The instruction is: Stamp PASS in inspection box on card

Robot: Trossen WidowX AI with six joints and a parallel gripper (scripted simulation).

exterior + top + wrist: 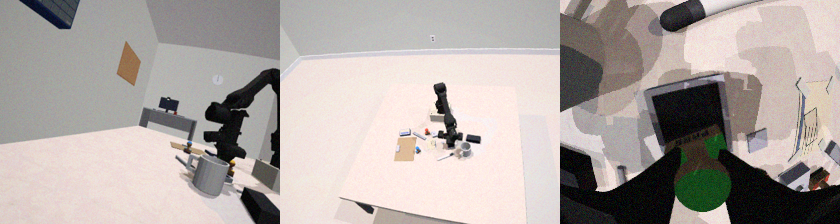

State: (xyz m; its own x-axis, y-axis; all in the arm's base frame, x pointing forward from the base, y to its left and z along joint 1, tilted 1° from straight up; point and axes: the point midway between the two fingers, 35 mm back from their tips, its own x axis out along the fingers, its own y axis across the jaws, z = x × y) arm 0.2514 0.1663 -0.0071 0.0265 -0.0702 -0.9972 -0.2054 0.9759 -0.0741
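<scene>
Right now my gripper tip is right at the green stamp. Round my gripper tip: marker pen (110 mm ahead, 30 mm below, 10 mm to the left); mug (130 mm to the left, 50 mm ahead); ink pad (40 mm below).
</scene>
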